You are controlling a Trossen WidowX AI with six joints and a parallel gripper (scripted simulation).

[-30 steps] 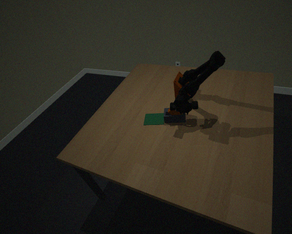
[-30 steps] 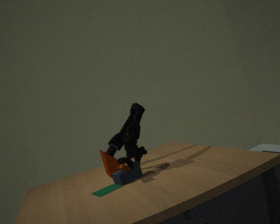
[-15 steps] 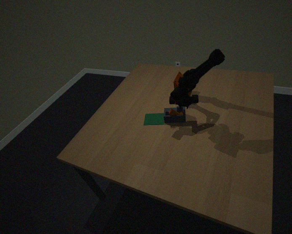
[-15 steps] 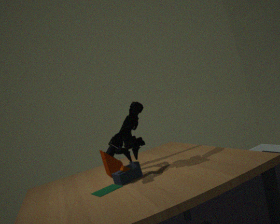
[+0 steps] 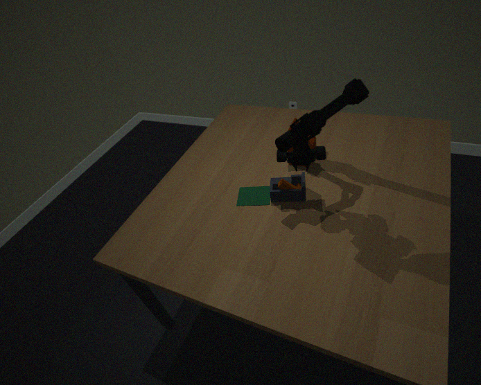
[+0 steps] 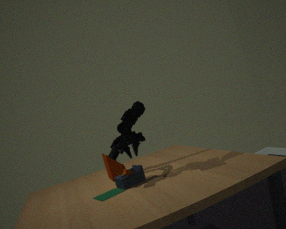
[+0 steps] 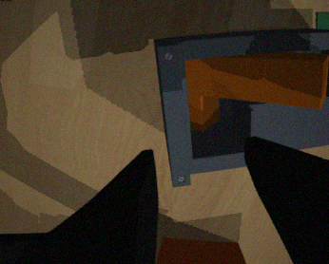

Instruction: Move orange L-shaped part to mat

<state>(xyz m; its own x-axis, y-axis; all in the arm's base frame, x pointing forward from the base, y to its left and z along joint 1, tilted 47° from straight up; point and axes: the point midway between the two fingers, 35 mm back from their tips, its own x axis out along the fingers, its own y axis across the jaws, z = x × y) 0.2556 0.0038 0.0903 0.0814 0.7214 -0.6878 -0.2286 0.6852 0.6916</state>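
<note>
The orange L-shaped part is 40 mm to the right of my gripper tip and 100 mm below it. Round my gripper tip: green mat: 40 mm ahead, 210 mm to the right, 160 mm below.
</note>
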